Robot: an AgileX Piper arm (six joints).
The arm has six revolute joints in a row. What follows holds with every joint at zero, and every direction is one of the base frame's.
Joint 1 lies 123 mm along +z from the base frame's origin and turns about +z.
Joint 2 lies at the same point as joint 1 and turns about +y.
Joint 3 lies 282.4 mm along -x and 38.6 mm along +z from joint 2 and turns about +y.
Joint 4 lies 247.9 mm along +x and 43.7 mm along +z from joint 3 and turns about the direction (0.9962, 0, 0.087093).
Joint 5 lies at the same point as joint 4 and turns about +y.
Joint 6 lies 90.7 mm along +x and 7.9 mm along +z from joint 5 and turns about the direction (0.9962, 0, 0.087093).
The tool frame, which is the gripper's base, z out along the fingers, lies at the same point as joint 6; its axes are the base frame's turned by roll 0, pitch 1.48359 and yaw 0 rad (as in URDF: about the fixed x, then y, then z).
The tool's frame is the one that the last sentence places.
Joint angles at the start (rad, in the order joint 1, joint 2, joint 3, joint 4, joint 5, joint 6): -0.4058, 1.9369, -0.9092, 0.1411, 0.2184, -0.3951
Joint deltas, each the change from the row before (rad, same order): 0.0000, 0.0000, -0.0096, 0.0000, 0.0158, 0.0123; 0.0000, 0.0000, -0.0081, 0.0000, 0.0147, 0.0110; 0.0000, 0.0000, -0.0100, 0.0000, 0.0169, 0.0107; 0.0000, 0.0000, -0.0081, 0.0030, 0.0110, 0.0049
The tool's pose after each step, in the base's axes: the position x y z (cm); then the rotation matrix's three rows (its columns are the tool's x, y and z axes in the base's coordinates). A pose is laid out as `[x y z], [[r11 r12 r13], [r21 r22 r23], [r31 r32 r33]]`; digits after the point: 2 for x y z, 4 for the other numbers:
[31.41 -13.17 10.13], [[-0.9111 0.1662 0.3772], [0.1271 0.9838 -0.1265], [-0.3921 -0.0674 -0.9174]]
[31.50 -13.19 10.24], [[-0.9114 0.1747 0.3725], [0.1383 0.9828 -0.1223], [-0.3875 -0.0600 -0.9199]]
[31.63 -13.22 10.39], [[-0.9118 0.1827 0.3677], [0.1492 0.9818 -0.1178], [-0.3825 -0.0525 -0.9225]]
[31.75 -13.25 10.52], [[-0.9112 0.1885 0.3663], [0.1568 0.9810 -0.1146], [-0.3809 -0.0470 -0.9234]]

